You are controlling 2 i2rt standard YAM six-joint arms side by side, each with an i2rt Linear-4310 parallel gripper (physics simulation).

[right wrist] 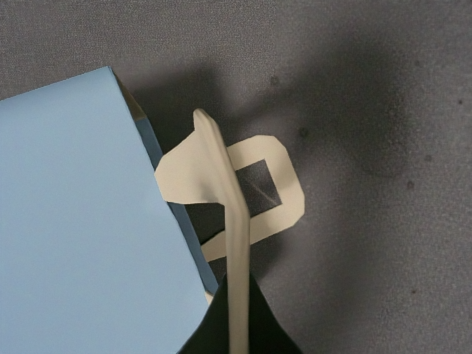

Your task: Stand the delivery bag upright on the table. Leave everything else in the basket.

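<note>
The delivery bag (90, 215) is light blue and fills the left and lower left of the right wrist view. Its broad face is toward the camera, and its darker open edge faces right. One cream handle (285, 175) reaches out to the right over the grey surface. The other cream handle (236, 215) rises toward the camera and runs down between the dark fingers of my right gripper (238, 279), which is shut on it. The bag's far end is cut off by the frame. My left gripper and the basket do not show.
A dark grey, speckled surface (360, 240) lies beneath and to the right of the bag. Soft dark shadows fall on it at the upper right and beside the handles.
</note>
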